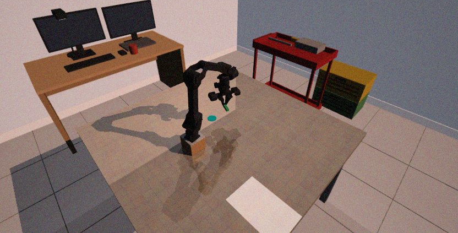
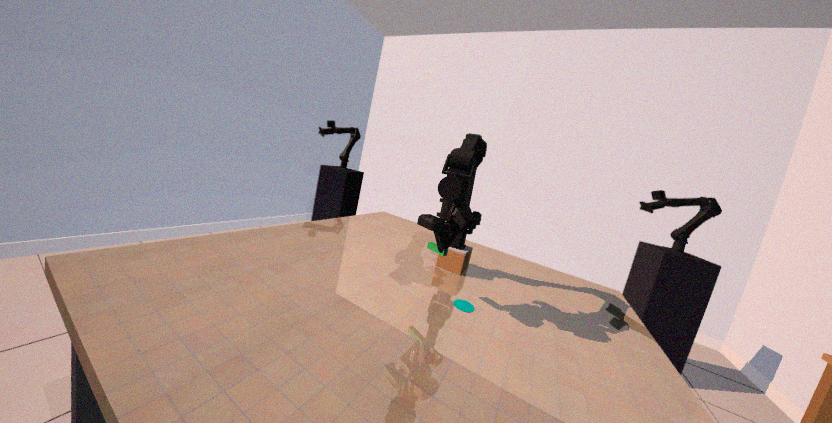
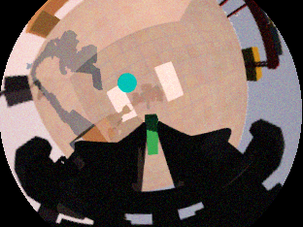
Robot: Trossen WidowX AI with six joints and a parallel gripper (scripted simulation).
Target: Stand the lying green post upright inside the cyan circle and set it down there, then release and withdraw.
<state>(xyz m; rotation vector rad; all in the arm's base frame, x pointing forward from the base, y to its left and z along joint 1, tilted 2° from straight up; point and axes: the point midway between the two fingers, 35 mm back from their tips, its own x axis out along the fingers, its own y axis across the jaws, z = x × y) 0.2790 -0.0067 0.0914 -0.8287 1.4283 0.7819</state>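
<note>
Now: gripper tip 2 cm past the cyan circle, 9 cm to the right of it and 14 cm above it. Round my gripper tip: green post: 1 cm behind, 2 cm to the right.
</note>
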